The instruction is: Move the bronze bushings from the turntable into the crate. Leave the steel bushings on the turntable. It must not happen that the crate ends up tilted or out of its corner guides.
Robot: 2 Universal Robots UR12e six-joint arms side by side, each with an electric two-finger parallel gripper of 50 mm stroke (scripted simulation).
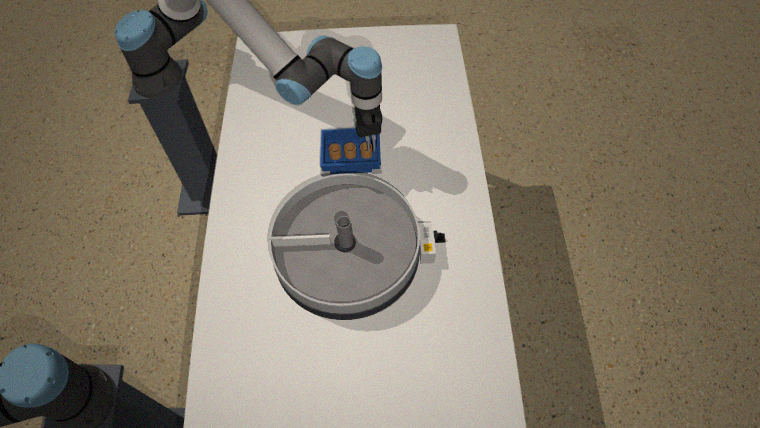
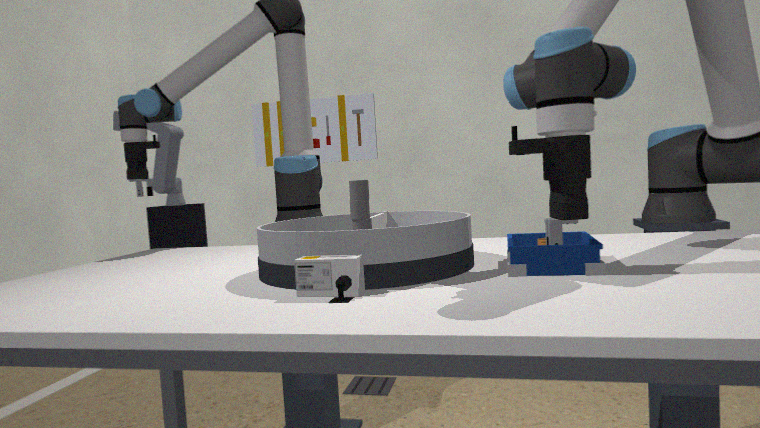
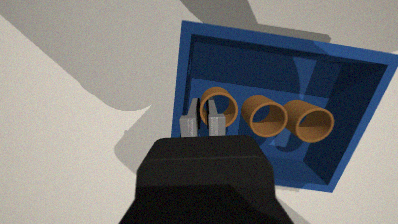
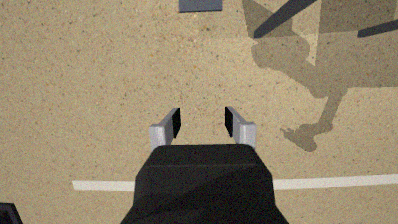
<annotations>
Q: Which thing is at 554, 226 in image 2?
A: My left gripper.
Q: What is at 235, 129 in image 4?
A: My right gripper.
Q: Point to a blue crate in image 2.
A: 541, 260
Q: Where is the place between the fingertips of my right gripper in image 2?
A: At 145, 196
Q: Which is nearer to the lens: the bronze bushing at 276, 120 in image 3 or the blue crate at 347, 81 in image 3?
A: The bronze bushing.
</annotations>
